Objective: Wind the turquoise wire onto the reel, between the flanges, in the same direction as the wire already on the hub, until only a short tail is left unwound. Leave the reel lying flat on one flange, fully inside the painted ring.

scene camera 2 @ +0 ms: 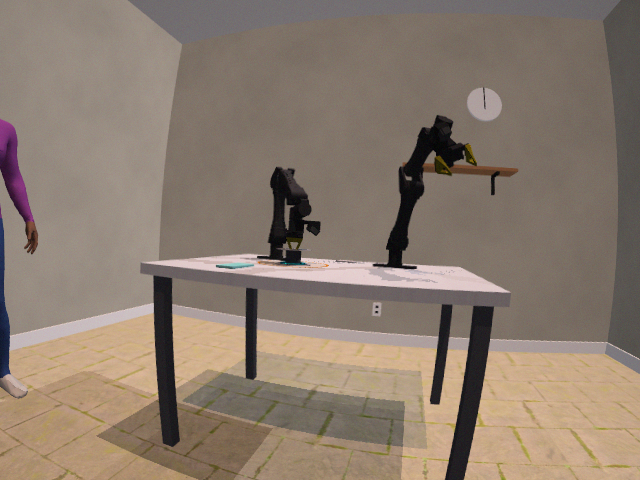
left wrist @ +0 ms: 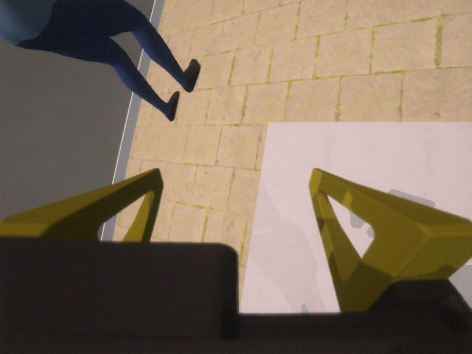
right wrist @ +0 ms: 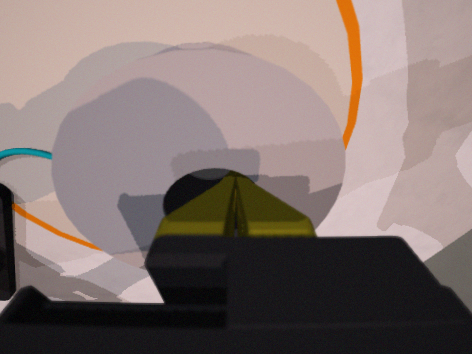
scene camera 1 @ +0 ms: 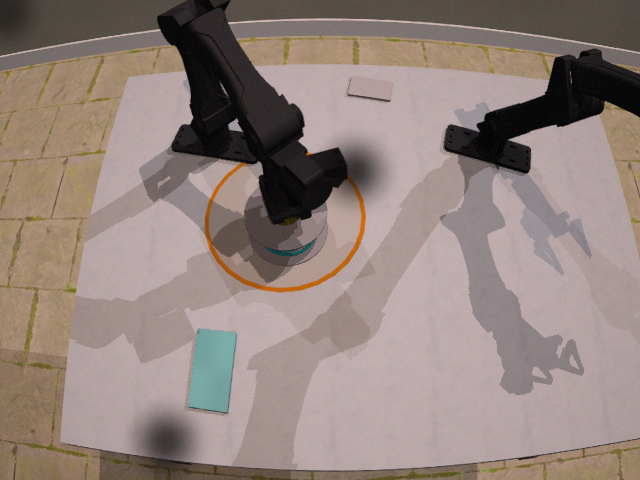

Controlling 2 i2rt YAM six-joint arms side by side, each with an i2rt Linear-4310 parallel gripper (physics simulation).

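Frame: origin at the left arm's base, x ahead, y left, z up, level; metres.
Seen in the pictures: left gripper, fingertip midpoint: (scene camera 2: 464, 169) (left wrist: 236, 176); right gripper, fingertip midpoint: (scene camera 2: 293, 255) (right wrist: 235, 176) (scene camera 1: 288, 227); left arm's base, link origin: (scene camera 2: 394, 267) (scene camera 1: 488, 149); right arm's base, link origin: (scene camera 2: 276, 259) (scene camera 1: 217, 144).
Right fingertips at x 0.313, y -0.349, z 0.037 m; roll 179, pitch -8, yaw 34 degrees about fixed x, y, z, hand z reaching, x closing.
Pixels of each thing's top centre, then the offset from my right fingertips to it. "pt": a spot on its surface instead.
- grey reel, top centre: (right wrist: 214, 208) (scene camera 1: 285, 212) (scene camera 2: 293, 249) 0.013 m back, 0.009 m right, 0.028 m up
- Turquoise wire, surface spot: (scene camera 1: 289, 253) pt 0.036 m ahead, 0.010 m left, 0.030 m down
- turquoise slab, top centre: (scene camera 1: 211, 370) (scene camera 2: 235, 264) 0.290 m ahead, 0.058 m right, 0.029 m down
- pale flat tile, top centre: (scene camera 1: 370, 87) 0.403 m back, 0.063 m left, 0.031 m down
The grey reel (scene camera 1: 261, 229) (scene camera 2: 293, 256) (right wrist: 280, 115) lies flat on one flange inside the orange painted ring (scene camera 1: 283, 289) (scene camera 2: 326, 266) (right wrist: 356, 75). Turquoise wire (scene camera 1: 289, 253) shows between the flanges; its loose part (right wrist: 25, 151) comes out at the left in the right wrist view, its end out of sight. My right gripper (scene camera 1: 287, 220) (scene camera 2: 294, 248) (right wrist: 235, 176) is shut and empty, pointing down at the reel's centre hole, tips near top-flange height; whether they are inside the hole is unclear. My left gripper (scene camera 2: 461, 169) (left wrist: 236, 176) is open and empty, high above the table.
A turquoise slab (scene camera 1: 212, 370) (scene camera 2: 235, 265) lies below the ring in scene camera 1. A pale flat tile (scene camera 1: 370, 88) lies near the top table edge. The right arm's base plate (scene camera 1: 180, 140) adjoins the ring's upper left. A person (left wrist: 145, 45) stands beyond the table.
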